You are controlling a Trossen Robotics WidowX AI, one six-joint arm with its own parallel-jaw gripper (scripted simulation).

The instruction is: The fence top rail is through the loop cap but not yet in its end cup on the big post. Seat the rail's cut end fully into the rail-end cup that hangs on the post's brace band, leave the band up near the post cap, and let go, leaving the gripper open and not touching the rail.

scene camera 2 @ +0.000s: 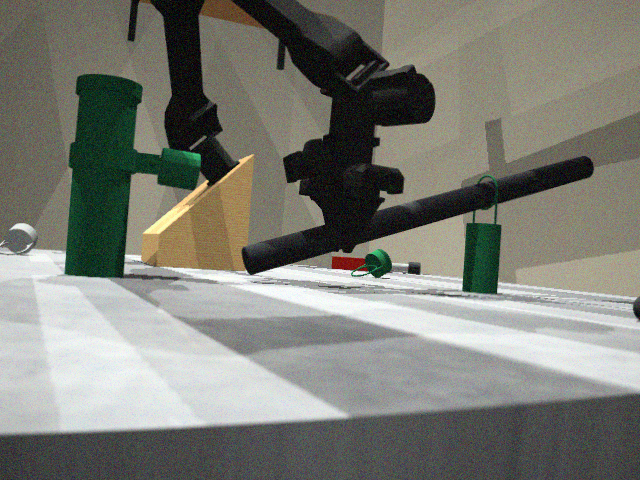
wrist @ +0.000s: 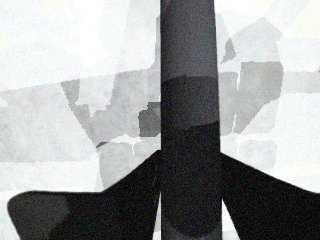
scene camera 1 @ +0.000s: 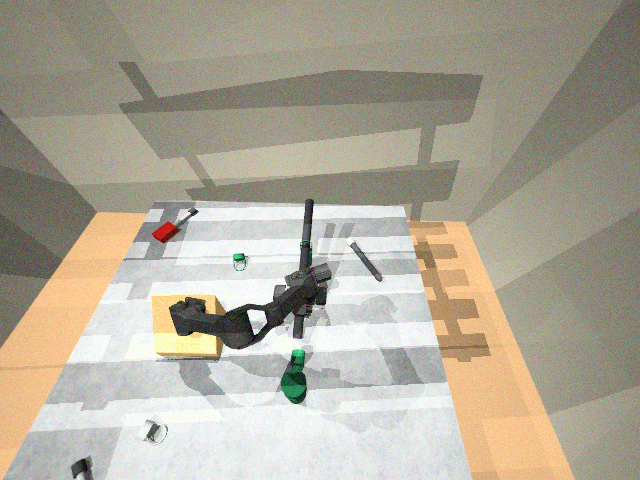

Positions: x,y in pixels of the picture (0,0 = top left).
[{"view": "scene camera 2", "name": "gripper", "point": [340,252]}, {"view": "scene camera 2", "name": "dark top rail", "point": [396,219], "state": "held by the gripper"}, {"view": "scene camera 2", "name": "rail-end cup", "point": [180,169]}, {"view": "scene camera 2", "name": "small green post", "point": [482,245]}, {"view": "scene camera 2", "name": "big green post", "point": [97,227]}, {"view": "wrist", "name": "gripper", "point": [185,155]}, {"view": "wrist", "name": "dark top rail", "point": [191,193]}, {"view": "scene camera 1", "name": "dark top rail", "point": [308,214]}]
